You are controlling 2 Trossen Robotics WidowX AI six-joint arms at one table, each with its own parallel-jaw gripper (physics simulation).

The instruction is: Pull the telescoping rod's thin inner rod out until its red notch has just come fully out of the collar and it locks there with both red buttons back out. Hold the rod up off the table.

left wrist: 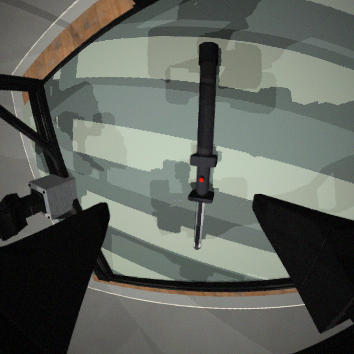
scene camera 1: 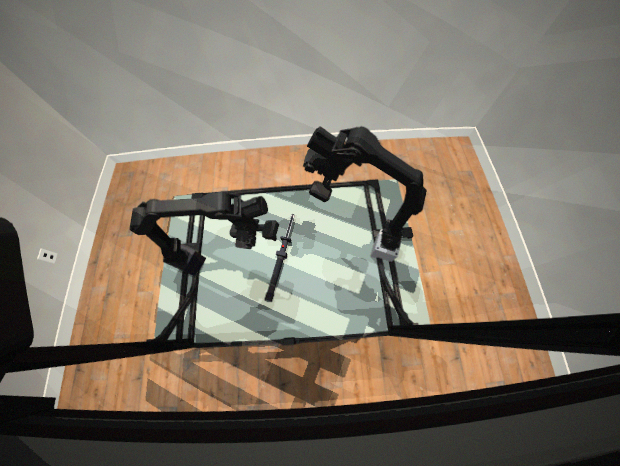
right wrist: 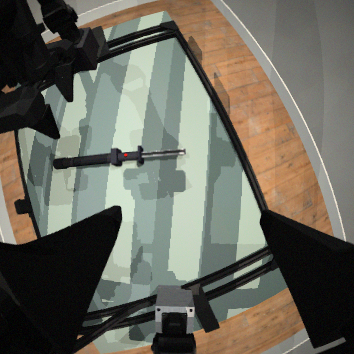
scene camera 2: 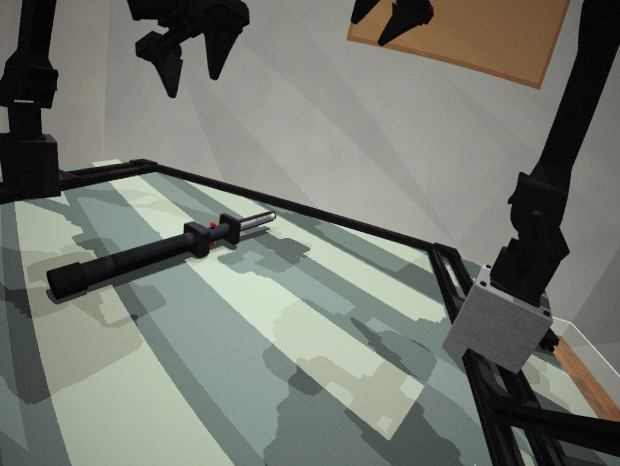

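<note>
The telescoping rod lies on the table, its thick black tube toward the front. A red button shows between two collar flanges; scene camera 2 shows red on both sides. The thin silver inner rod sticks out at the far end. No red notch can be made out. My left gripper is open and empty, high above the rod. My right gripper is open and empty, high beyond the table's back edge.
Black rails edge the table. The silver base block of the right arm stands on the right-hand rail. The left arm's dark base stands at the left. Shadows cross the table top.
</note>
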